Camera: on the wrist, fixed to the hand. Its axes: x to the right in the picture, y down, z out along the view.
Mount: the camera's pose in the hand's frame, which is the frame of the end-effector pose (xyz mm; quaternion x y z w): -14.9 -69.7 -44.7 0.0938 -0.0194 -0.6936 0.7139
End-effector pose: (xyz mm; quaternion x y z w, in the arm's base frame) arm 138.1 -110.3 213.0 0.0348 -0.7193 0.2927 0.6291
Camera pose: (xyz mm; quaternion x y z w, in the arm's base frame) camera 209.9 -151.9 227.2 0.5885 -0.4741 -0.1606 0.6349
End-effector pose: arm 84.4 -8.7 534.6 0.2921 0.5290 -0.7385 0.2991
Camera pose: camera 46.9 54.2 576.0 0.1447 -0.5052 0.7900 0.3158
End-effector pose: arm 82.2 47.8 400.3 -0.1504 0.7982 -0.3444 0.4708
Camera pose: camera 45.7 24.4 472.4 -0.6235 0.4241 -0.6444 0.1268
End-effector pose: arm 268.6 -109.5 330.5 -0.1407 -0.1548 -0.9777 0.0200
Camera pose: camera 265.1 -57.0 264.8 0.0102 0.3002 0.6946 0.6537
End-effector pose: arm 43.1 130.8 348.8 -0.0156 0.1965 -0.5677 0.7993
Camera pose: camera -38.7 128.5 329.3 -0.0835 0.0607 -0.9778 0.1821
